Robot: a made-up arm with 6 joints.
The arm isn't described. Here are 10 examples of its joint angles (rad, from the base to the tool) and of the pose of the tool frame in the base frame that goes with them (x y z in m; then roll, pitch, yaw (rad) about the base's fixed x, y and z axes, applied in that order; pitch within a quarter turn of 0, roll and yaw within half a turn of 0).
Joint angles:
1: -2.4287 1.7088 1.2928 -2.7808 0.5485 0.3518
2: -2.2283 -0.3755 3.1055 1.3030 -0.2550 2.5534
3: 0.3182 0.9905 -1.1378 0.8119 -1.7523 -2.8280
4: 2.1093 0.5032 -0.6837 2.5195 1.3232 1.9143
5: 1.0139 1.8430 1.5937 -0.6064 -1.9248 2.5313
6: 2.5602 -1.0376 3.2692 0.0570 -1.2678 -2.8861
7: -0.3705 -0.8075 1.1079 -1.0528 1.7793 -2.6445
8: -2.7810 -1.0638 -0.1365 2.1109 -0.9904 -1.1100
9: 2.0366 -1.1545 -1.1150 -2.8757 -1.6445 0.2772
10: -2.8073 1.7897 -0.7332 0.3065 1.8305 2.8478
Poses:
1: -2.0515 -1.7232 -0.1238 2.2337 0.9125 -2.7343
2: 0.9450 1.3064 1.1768 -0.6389 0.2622 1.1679
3: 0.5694 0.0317 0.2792 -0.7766 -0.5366 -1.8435
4: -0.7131 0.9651 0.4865 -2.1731 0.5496 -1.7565
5: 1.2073 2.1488 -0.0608 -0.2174 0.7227 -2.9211
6: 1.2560 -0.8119 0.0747 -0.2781 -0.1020 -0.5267
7: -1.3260 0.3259 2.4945 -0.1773 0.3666 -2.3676
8: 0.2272 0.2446 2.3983 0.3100 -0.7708 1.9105
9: -0.1442 0.1658 1.4678 0.8956 -1.2820 -2.2733
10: -0.5427 -0.2525 -0.6099 -2.5350 0.6456 -2.4336
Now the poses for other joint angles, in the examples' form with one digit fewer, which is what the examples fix.
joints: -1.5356 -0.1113 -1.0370 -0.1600 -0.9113 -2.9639
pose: 0.054 -0.796 0.727 -0.521 1.282 1.147
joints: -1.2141 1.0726 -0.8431 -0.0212 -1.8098 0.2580
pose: 0.275 -0.725 0.110 2.892 -0.584 1.903
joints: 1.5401 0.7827 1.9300 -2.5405 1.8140 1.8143
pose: 0.162 1.552 2.532 1.046 0.581 0.824
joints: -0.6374 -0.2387 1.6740 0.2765 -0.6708 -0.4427
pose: -0.506 0.331 3.114 0.711 -1.218 -1.151
